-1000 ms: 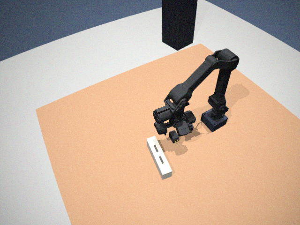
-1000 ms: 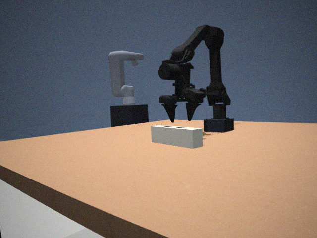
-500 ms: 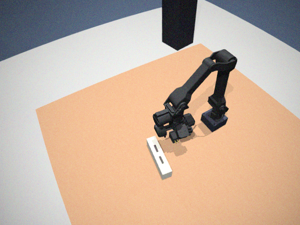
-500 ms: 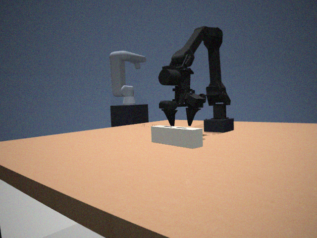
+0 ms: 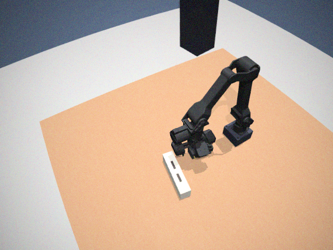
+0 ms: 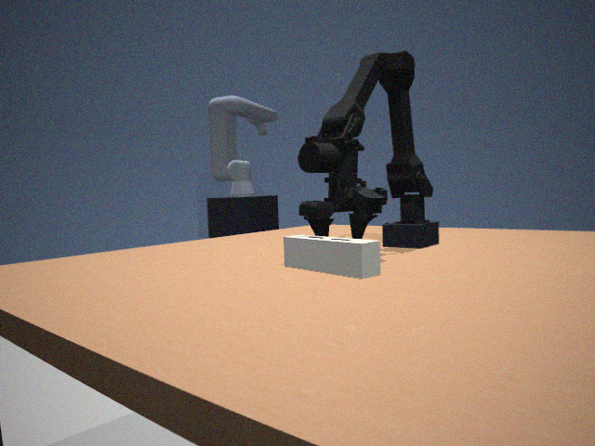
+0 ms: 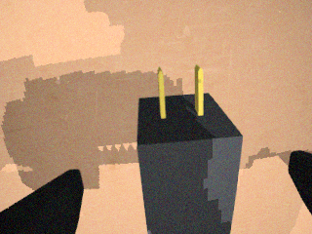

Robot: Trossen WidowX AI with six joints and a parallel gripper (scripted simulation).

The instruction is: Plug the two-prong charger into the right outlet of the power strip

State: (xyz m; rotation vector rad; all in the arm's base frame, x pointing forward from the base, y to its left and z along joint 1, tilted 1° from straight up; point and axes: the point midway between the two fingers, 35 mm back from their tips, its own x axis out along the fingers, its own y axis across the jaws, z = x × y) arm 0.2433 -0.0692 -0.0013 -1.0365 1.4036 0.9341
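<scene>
The two-prong charger lies 20 mm to the left of my gripper tip.
</scene>
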